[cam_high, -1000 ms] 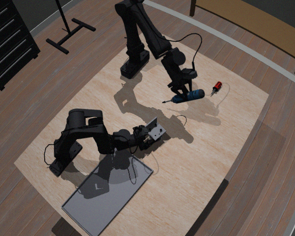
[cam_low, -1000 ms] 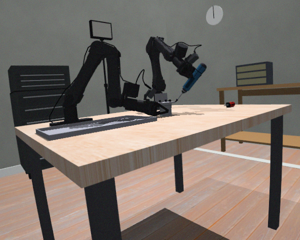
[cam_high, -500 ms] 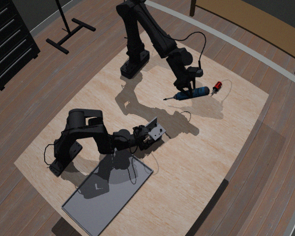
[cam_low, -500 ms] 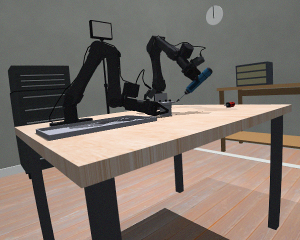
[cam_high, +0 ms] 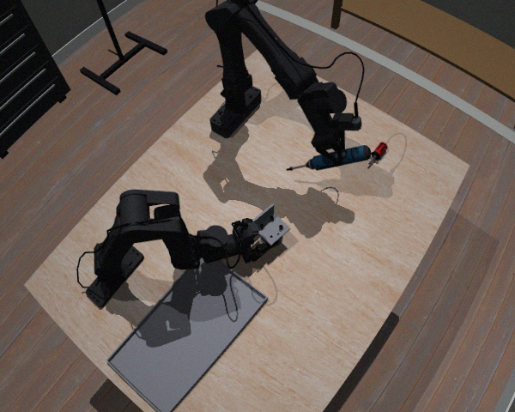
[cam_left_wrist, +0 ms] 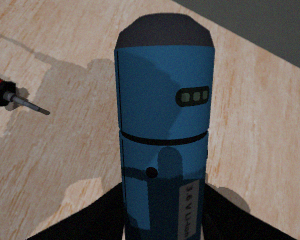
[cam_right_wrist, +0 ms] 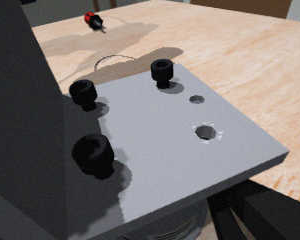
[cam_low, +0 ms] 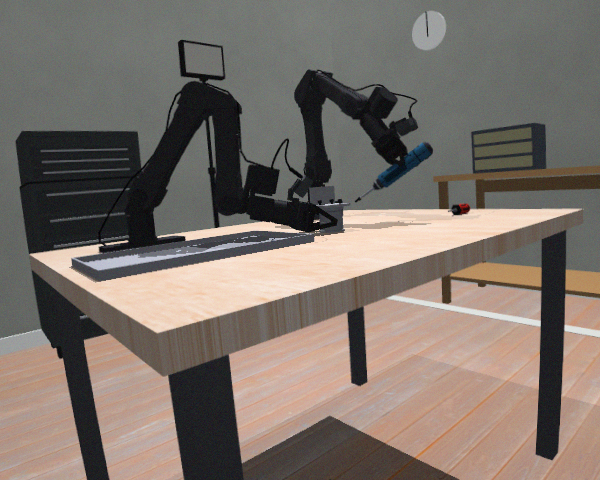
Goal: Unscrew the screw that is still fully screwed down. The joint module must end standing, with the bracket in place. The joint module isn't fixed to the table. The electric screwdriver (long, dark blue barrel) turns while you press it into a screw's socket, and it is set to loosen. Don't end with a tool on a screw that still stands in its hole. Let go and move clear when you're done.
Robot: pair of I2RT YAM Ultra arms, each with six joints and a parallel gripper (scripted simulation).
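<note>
Right now the grey bracket is 50 mm above my right hand. The rest, counted from my right hand: shallow grey tray (350 mm to the right, 50 mm behind, 20 mm below); then small red-handled screwdriver (410 mm to the left, 150 mm ahead, 10 mm below).
</note>
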